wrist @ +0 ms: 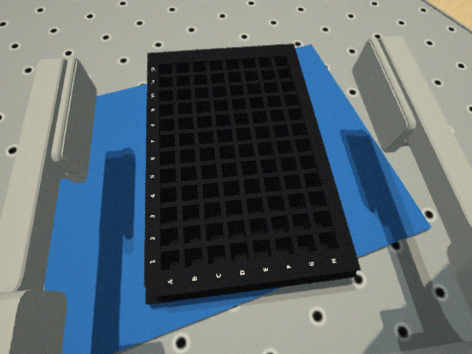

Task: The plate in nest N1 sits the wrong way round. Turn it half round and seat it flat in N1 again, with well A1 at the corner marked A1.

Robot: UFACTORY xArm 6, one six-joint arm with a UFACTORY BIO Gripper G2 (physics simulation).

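Note:
A black 96-well plate lies face up, turned at an angle to the blue mat beneath it. Its letters A to H run left to right along the near edge, and its numbers run up the left side from 1 at the near end. Well A1 is at the near left corner. My gripper is open, with one finger out to each side of the plate and a gap between each pad and the plate's edge. Nest N1 and a corner mark A1 cannot be made out in this view.
The flat blue mat shows on both sides of the plate and carries the shadows of the fingers. Around it is a grey board with rows of round holes. A wood-coloured surface shows at the top right corner.

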